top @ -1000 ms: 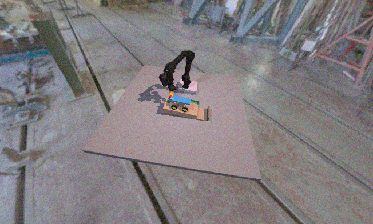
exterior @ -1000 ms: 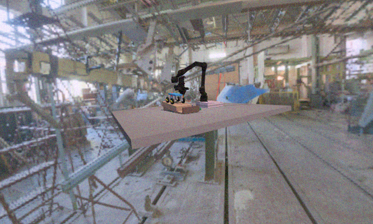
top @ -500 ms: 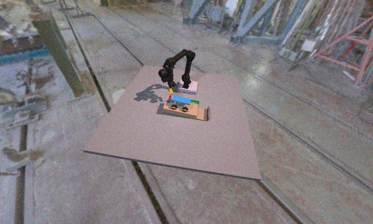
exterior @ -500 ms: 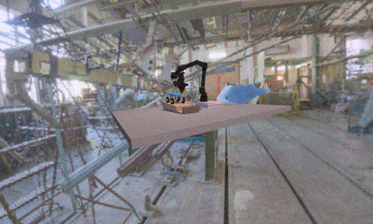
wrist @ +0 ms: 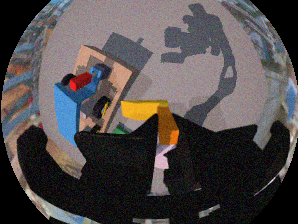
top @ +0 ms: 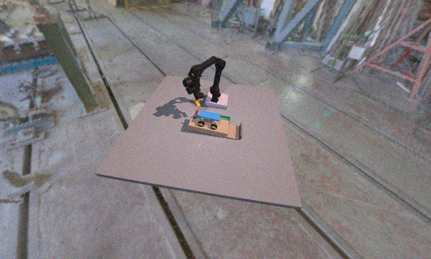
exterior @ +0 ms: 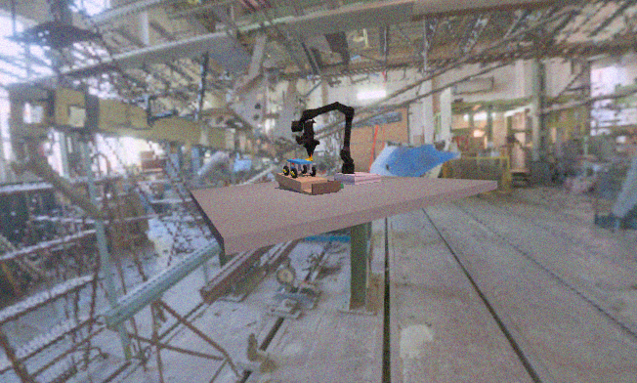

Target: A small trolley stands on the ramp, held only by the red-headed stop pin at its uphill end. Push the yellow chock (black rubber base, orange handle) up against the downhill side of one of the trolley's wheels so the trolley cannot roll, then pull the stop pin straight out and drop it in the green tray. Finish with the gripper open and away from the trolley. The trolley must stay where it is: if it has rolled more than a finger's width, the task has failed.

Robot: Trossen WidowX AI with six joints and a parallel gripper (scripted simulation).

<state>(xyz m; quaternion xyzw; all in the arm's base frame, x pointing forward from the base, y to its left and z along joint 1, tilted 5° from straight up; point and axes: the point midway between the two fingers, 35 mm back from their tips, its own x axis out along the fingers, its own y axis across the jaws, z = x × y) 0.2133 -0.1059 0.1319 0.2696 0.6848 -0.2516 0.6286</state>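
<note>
Right now the yellow chock is 20 mm ahead of my gripper tip, 20 mm to the left of it and 10 mm below it. Round my gripper tip: red-headed stop pin 120 mm ahead, 50 mm to the left, 40 mm below; then raised end stop 70 mm ahead, 420 mm to the left, 140 mm below; then blue trolley 120 mm ahead, 160 mm to the left, 60 mm below.
</note>
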